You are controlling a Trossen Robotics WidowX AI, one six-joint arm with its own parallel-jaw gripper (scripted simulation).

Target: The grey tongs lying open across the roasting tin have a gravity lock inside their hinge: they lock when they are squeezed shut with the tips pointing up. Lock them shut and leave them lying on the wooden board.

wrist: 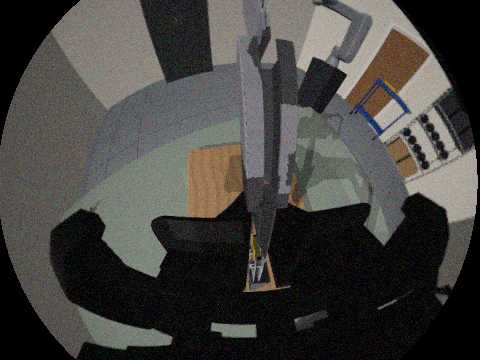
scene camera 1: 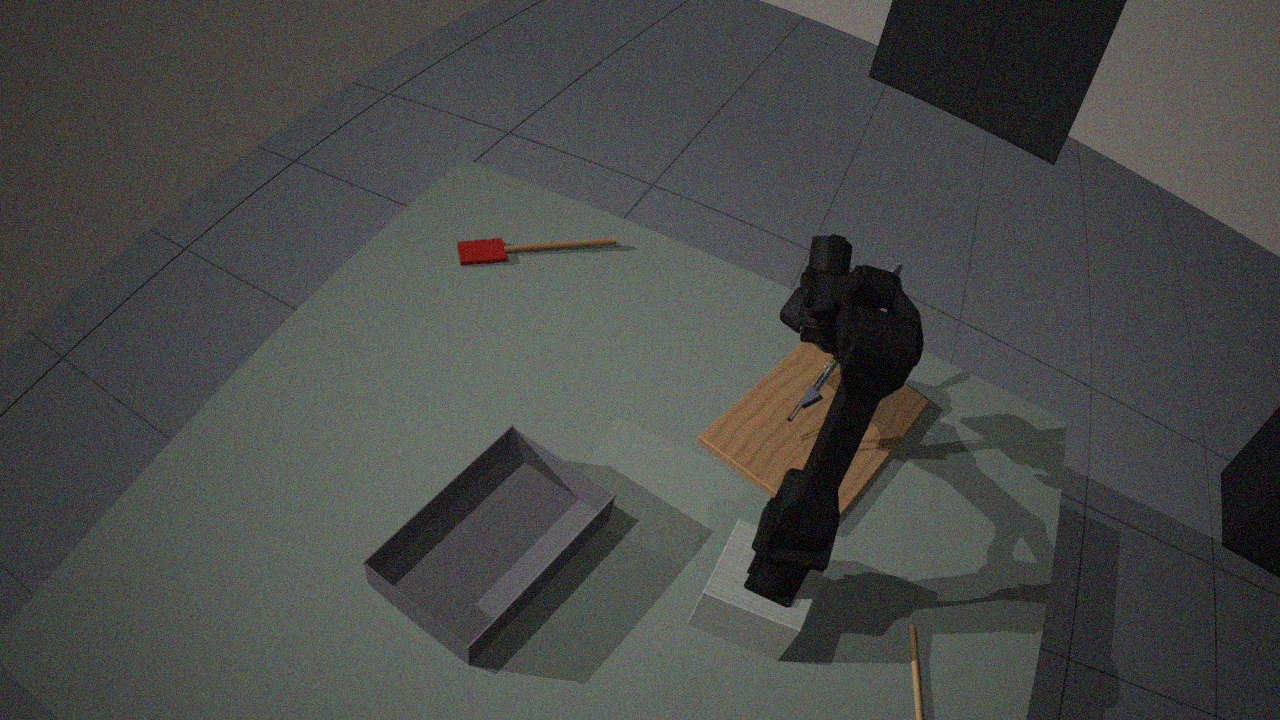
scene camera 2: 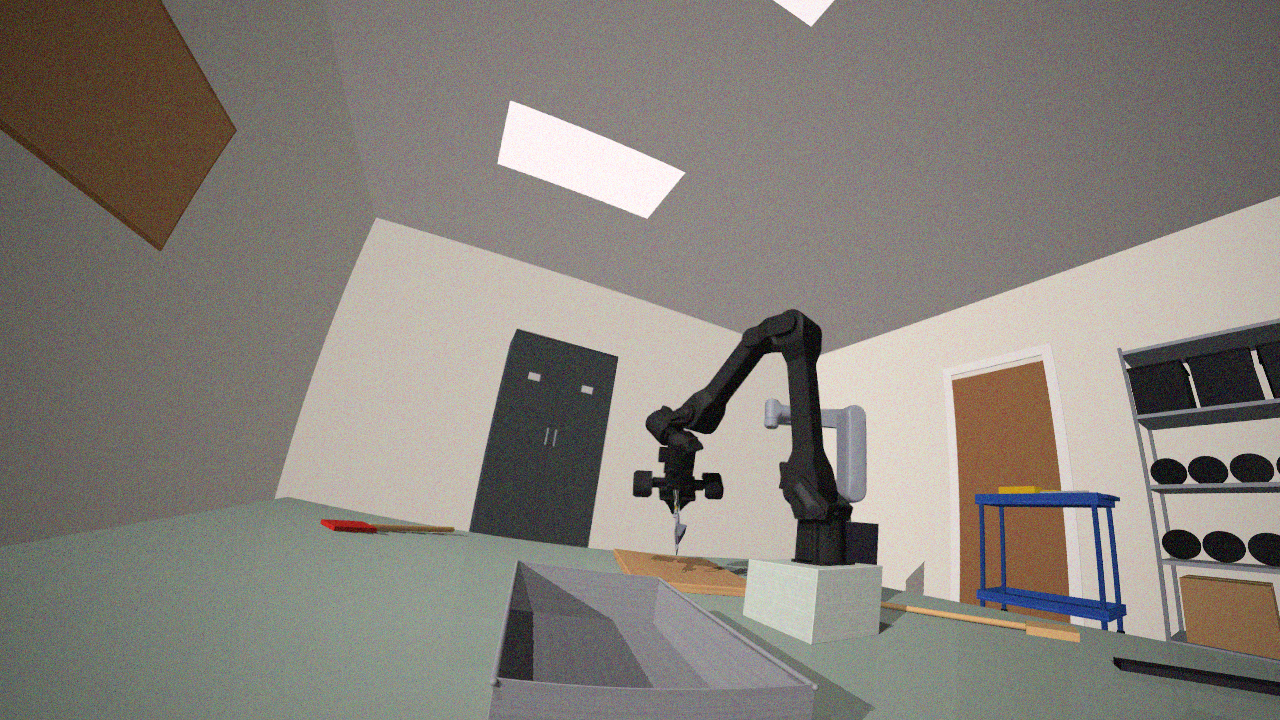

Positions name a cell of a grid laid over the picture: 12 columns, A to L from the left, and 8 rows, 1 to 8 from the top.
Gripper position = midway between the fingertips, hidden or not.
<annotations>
my gripper: wrist G5; scene camera 1 H4; scene camera 2 G6
</annotations>
